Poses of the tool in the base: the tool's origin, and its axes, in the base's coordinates. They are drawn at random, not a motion.
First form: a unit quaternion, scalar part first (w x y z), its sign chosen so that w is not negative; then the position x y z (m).
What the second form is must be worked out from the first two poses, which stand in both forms.
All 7 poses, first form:
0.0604 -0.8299 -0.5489 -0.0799 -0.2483 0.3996 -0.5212
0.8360 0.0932 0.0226 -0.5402 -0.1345 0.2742 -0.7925
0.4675 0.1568 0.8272 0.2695 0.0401 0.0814 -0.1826
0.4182 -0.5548 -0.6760 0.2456 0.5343 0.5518 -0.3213
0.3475 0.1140 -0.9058 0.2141 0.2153 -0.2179 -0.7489
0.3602 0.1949 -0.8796 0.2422 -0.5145 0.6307 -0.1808
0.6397 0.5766 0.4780 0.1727 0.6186 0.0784 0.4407
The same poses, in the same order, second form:
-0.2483 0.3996 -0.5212 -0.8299 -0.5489 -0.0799 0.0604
-0.1345 0.2742 -0.7925 0.0932 0.0226 -0.5402 0.8360
0.0401 0.0814 -0.1826 0.1568 0.8272 0.2695 0.4675
0.5343 0.5518 -0.3213 -0.5548 -0.6760 0.2456 0.4182
0.2153 -0.2179 -0.7489 0.1140 -0.9058 0.2141 0.3475
-0.5145 0.6307 -0.1808 0.1949 -0.8796 0.2422 0.3602
0.6186 0.0784 0.4407 0.5766 0.4780 0.1727 0.6397

